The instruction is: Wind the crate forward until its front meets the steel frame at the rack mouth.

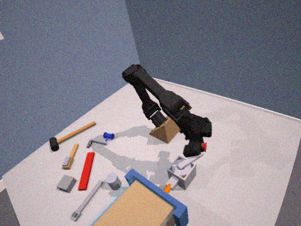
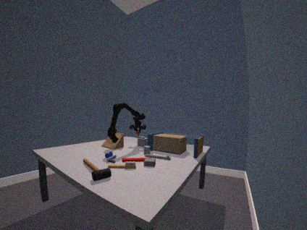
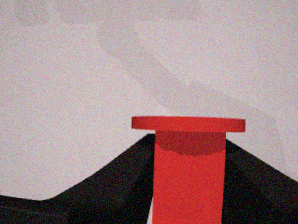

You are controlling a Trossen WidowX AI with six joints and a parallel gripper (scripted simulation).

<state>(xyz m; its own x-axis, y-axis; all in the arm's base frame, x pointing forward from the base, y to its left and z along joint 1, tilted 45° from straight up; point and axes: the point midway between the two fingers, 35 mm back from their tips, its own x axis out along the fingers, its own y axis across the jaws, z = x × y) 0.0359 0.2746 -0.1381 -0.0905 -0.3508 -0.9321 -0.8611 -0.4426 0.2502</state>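
My gripper tip is now 10 mm short of the red knob and 20 mm to the left of it. From my gripper tip the other things lie so: winch handle (50 mm ahead, 20 mm to the right, 30 mm below); then grey winch (90 mm ahead, 50 mm to the right, 100 mm below); then blue steel frame (260 mm ahead, 20 mm to the right, 30 mm below).
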